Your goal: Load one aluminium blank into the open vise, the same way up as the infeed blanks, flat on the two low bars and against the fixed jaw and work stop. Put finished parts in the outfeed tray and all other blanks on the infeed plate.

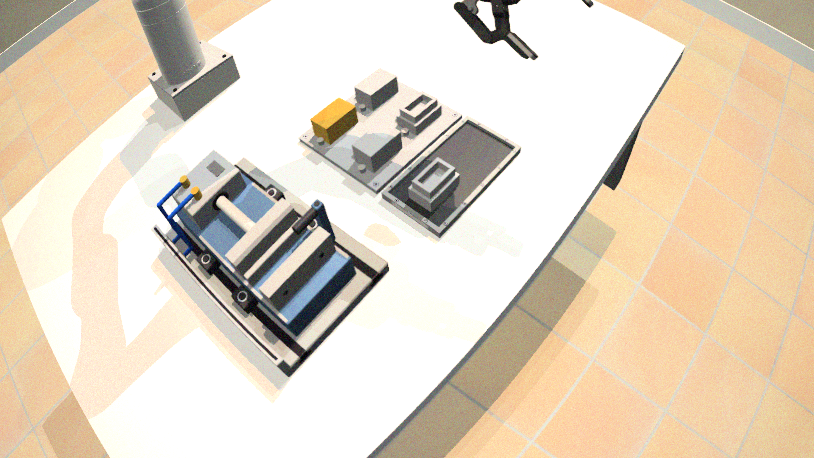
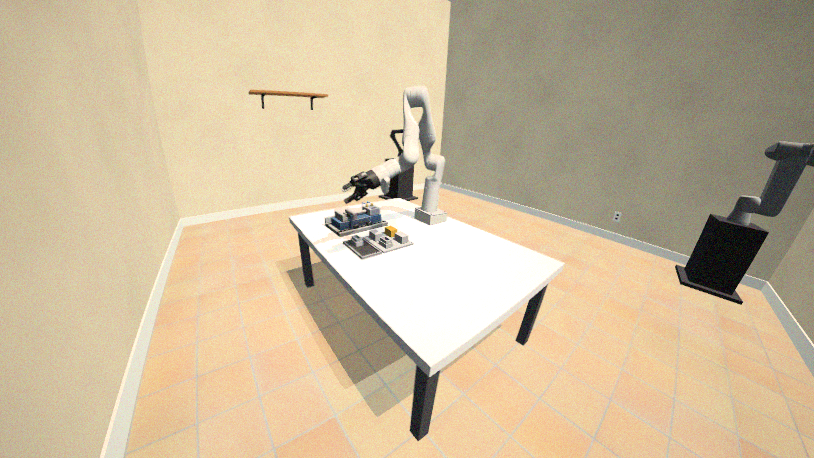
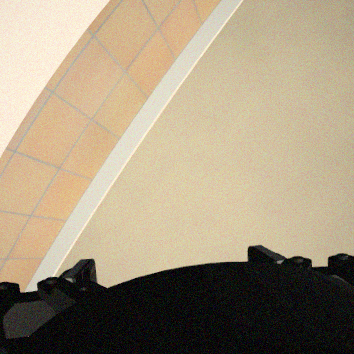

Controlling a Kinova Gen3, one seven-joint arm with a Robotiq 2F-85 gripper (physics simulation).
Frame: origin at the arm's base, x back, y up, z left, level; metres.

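Seen in the pictures: gripper, fingertip midpoint: [image 1: 563, 32] [image 2: 343, 196]; arm's base at its link origin: [image 1: 184, 70] [image 2: 428, 209].
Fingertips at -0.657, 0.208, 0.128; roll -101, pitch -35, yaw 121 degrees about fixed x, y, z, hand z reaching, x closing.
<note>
Pixels of each thing's top centre, then the offset from my fingertips to it, as dx, dy, dz. "*": a spot on its surface instead.
- infeed plate at a spot on its surface: [image 1: 341, 152] * +0.266, -0.263, -0.108
- yellow block at its top centre: [image 1: 332, 112] [image 2: 390, 228] +0.306, -0.227, -0.074
- grey stepped part with a pocket, top centre: [image 1: 418, 103] [image 2: 385, 238] +0.206, -0.228, +0.007
- vise at its top centre: [image 1: 237, 216] [image 2: 356, 208] +0.251, -0.172, -0.304
- work stop's dark rod at its top centre: [image 1: 303, 218] +0.178, -0.175, -0.258
- blue post at its top centre: [image 1: 316, 203] +0.176, -0.173, -0.235
My gripper [image 1: 561, 28] [image 2: 346, 193] [image 3: 172, 270] is open and empty, raised above the table and pointing sideways. The infeed plate [image 1: 341, 152] bears two plain grey blocks, one at its far side [image 1: 375, 89] and one near the front [image 1: 376, 150], a yellow block [image 1: 334, 120] [image 2: 390, 231] and a grey stepped part with a pocket [image 1: 419, 113]. Another stepped, pocketed part [image 1: 433, 185] sits in the near end of the outfeed tray [image 1: 475, 145]. The vise [image 1: 324, 299] [image 2: 355, 219] is open; no blank shows between its moving jaw [image 1: 264, 234] and fixed jaw [image 1: 298, 264].
The work stop's dark rod [image 1: 304, 221] and blue post [image 1: 322, 219] rise beside the jaw gap. Blue handles with yellow ends [image 1: 170, 199] stand at the vise's back. The arm's base [image 1: 196, 82] [image 2: 430, 215] stands behind the vise and plate. A wall shelf [image 2: 288, 93] hangs beyond the table.
</note>
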